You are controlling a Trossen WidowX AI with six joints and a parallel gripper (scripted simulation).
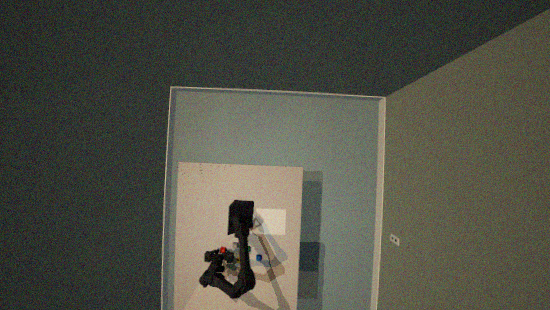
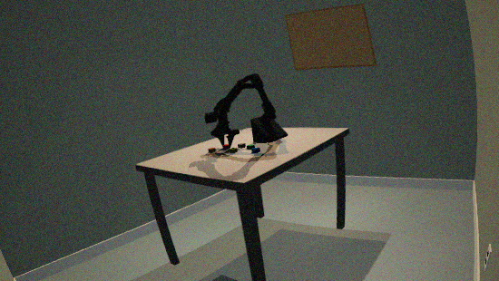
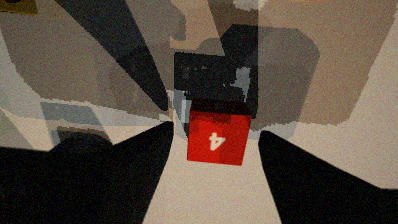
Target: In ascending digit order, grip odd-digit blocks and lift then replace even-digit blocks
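Now: the red block right at my gripper tip. Round my gripper tip: orange block: 9 cm ahead, 2 cm to the right; grey block: 8 cm to the left, 5 cm behind; yellow block: 12 cm to the left, 6 cm ahead.
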